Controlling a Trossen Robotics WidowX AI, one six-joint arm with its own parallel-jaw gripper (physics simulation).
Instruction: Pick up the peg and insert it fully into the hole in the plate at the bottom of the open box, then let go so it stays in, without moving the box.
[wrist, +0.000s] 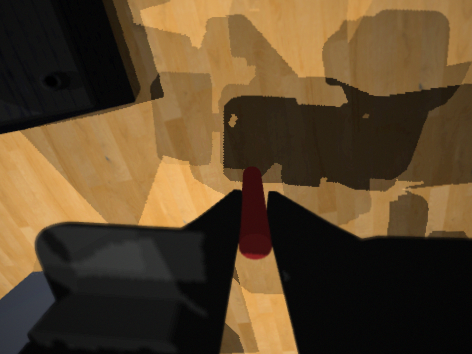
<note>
In view: the gripper (254, 198) and a red peg (255, 243).
</note>
